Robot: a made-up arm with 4 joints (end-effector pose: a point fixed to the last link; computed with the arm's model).
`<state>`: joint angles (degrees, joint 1 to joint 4).
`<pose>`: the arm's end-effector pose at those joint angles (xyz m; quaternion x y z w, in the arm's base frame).
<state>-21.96 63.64 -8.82 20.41</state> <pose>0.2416 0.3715 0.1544 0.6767 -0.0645 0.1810 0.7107</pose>
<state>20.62 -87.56 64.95 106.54</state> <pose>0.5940 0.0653 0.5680 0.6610 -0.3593 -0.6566 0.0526</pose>
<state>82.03 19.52 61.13 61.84</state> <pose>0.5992 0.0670 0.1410 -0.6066 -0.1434 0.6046 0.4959</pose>
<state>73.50 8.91 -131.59 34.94</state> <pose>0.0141 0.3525 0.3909 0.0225 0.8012 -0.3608 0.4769</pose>
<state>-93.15 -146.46 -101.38 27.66</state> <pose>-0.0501 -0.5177 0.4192 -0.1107 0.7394 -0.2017 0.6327</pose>
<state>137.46 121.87 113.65 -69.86</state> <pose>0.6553 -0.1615 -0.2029 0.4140 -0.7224 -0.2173 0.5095</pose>
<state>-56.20 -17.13 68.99 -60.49</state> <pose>0.5480 -0.2329 -0.0434 0.5069 -0.3223 -0.5548 0.5756</pose>
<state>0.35 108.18 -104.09 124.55</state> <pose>-0.0386 0.1259 0.3443 -0.6423 0.2239 -0.6171 0.3955</pose>
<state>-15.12 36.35 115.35 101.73</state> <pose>0.5811 -0.1215 0.4176 -0.4439 -0.6605 0.1420 0.5886</pose>
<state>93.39 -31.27 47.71 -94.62</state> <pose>0.4096 0.0995 0.4347 -0.4111 -0.7227 -0.0693 0.5512</pose>
